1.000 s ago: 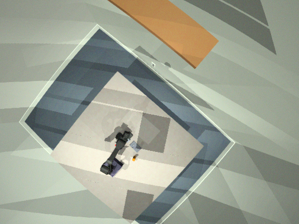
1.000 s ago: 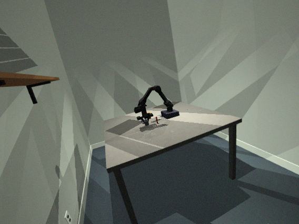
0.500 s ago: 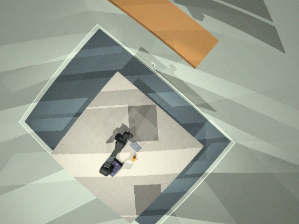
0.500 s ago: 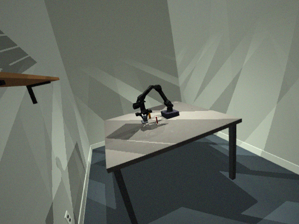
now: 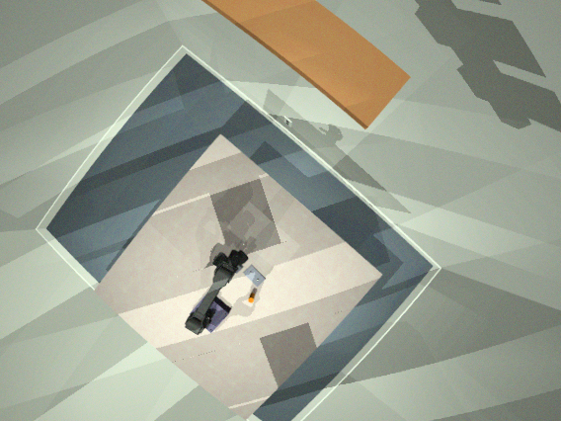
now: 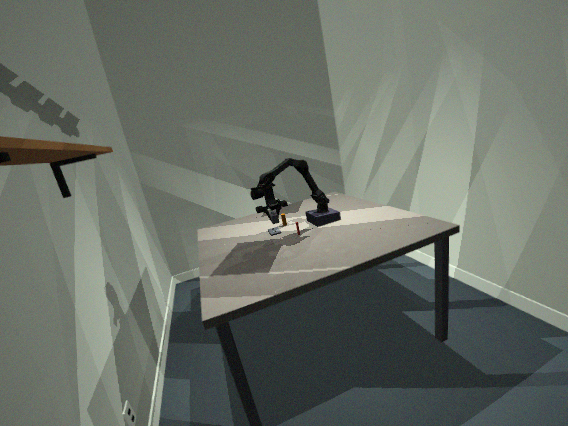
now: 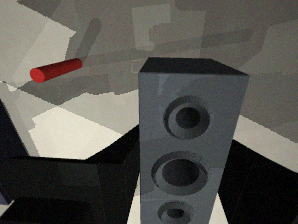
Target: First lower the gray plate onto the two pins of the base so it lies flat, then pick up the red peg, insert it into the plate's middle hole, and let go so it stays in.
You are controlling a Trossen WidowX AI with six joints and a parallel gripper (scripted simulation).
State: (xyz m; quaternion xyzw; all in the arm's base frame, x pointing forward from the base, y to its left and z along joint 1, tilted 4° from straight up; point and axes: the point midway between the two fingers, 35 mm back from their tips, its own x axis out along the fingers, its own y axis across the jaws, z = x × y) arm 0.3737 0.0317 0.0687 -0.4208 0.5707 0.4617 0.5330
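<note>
My gripper tip is 12 cm past the red peg, 5 cm to the right of it and 8 cm above it. Also, from my gripper tip: gray plate: 3 cm above; orange object: 14 cm behind, 19 cm to the right, 8 cm below.
</note>
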